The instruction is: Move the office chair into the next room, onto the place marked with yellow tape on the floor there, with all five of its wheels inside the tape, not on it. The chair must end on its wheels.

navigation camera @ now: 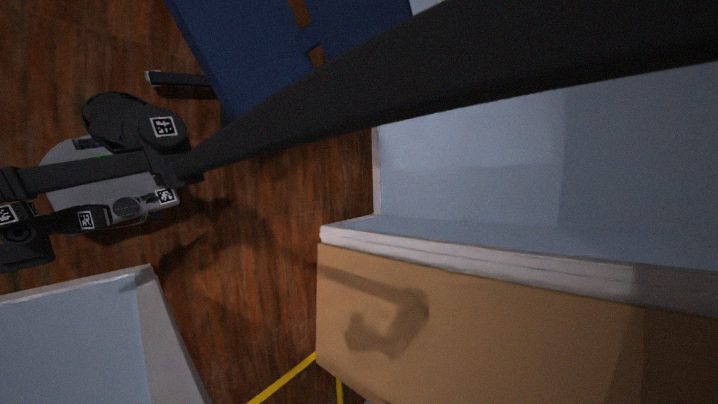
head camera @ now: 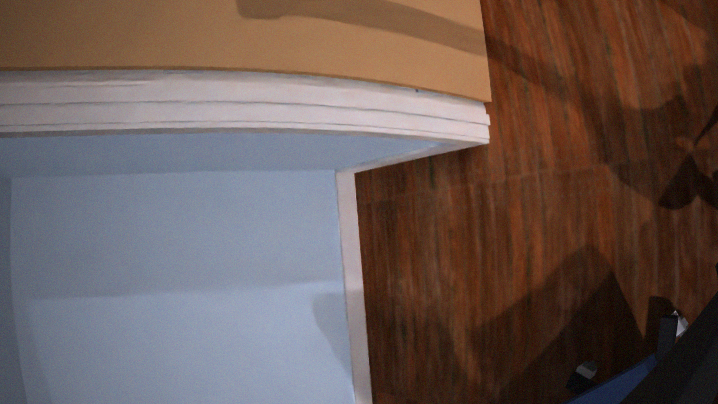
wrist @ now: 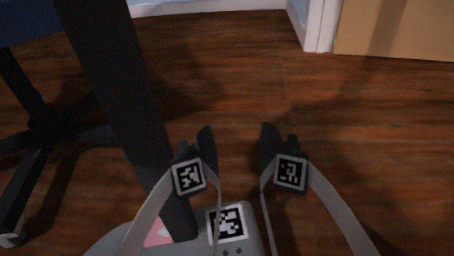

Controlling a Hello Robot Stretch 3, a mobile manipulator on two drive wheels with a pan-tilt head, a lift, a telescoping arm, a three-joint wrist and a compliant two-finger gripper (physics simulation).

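Frame: origin at the robot's base, x ahead, y left, z up, level; metres.
Seen in the pictures: gripper, fingertip midpoint: (navigation camera: 161, 205); robot's base, link origin: (navigation camera: 126, 205).
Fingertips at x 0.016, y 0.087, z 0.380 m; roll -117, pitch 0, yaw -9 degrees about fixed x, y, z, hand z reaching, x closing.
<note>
Pixels of each thing's middle, then the offset from my fingertips to it. "*": a spot on its surface instead.
- wheel, surface spot: (head camera: 584, 370) * 0.288 m back, 0.680 m left, 0.310 m down
- white trim, surface spot: (head camera: 251, 108) * 0.550 m ahead, 0.884 m left, 0.438 m up
- wall end, surface spot: (navigation camera: 165, 341) * 0.252 m ahead, 0.121 m right, 0.315 m up
The office chair stands upright on its wheels beside my base. Its blue seat (navigation camera: 241, 50) (wrist: 25, 27) is at the top of the navigation view and the top left of the wrist view, partly behind my mast. Its dark star base (wrist: 50, 125) shows at the left of the wrist view. In the head view, part of the blue chair (head camera: 622, 379) and a wheel (head camera: 584, 370) show at the bottom right. Yellow tape (navigation camera: 283, 377) shows in part at the bottom of the navigation view, partly hidden by the door. My gripper (wrist: 237, 142) is open and empty, above my base, apart from the chair.
The tan door (head camera: 301, 45) (navigation camera: 476, 321) (wrist: 400, 30) stands beside white trim (head camera: 251, 108) (navigation camera: 426, 251) and a blue wall (head camera: 175, 226) (navigation camera: 466, 165). Another wall end (navigation camera: 165, 341) is at the lower left of the navigation view. My grey base (navigation camera: 100, 188) (wrist: 195, 245) stands on wooden floor between these walls and the chair.
</note>
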